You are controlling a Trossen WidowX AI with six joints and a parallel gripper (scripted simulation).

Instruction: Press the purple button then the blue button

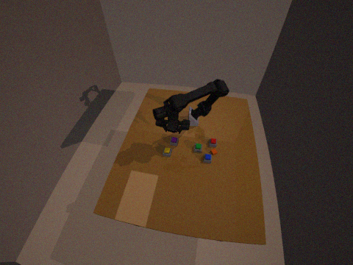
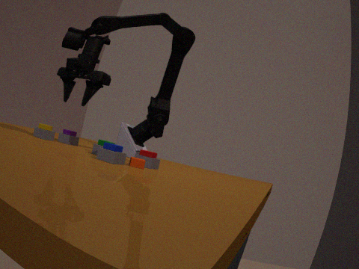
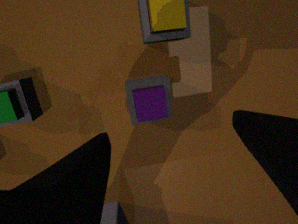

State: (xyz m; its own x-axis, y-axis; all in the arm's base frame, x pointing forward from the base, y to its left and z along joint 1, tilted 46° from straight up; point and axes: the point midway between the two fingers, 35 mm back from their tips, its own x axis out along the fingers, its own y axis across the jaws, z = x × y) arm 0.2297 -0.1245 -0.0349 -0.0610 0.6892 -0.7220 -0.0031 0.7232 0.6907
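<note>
My gripper tip is now 80 mm above the purple button and 10 mm past it. Round my gripper tip: blue button 230 mm to the left, 90 mm ahead, 80 mm below; then yellow button 80 mm below, 80 mm ahead, 20 mm to the right; then green button 160 mm to the left, 80 mm below, 20 mm ahead.
</note>
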